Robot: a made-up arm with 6 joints.
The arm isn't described. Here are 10 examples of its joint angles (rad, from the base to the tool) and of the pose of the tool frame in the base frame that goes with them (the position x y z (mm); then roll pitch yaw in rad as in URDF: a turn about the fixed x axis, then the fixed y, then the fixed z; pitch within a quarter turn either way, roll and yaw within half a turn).
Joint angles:
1: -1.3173 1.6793 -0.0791 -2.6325 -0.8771 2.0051
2: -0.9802 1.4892 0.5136 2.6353 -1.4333 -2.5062
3: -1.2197 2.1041 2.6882 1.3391 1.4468 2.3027
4: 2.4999 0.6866 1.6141 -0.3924 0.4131 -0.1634
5: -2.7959 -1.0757 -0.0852 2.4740 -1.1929 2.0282
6: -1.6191 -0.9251 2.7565 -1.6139 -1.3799 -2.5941
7: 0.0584 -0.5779 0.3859 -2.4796 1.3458 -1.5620
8: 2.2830 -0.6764 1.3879 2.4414 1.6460 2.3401
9: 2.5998 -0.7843 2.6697 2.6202 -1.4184 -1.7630
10: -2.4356 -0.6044 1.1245 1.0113 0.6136 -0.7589
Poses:
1: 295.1 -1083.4 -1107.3 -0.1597 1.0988 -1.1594
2: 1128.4 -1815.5 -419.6 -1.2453 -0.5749 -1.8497
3: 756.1 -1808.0 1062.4 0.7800 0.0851 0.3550
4: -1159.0 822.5 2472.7 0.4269 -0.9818 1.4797
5: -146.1 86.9 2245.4 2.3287 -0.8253 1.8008
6: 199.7 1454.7 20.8 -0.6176 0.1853 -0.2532
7: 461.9 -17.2 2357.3 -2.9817 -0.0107 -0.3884
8: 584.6 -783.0 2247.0 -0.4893 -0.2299 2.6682
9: 1325.9 -733.3 247.3 3.0890 0.8815 1.8136
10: 548.6 362.7 2527.1 2.2203 -0.8700 0.3973
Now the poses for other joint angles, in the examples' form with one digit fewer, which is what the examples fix.
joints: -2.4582 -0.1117 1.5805 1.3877 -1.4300 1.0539
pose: 0 199 2659 -1.953 -0.490 2.299
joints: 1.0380 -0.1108 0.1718 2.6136 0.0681 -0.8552
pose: 763 1380 1874 -2.898 -0.519 1.269
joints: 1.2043 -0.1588 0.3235 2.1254 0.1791 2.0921
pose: 482 1301 2158 0.931 -0.037 1.403
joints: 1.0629 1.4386 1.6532 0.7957 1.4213 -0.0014
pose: 984 2085 1150 -3.053 -1.074 2.969
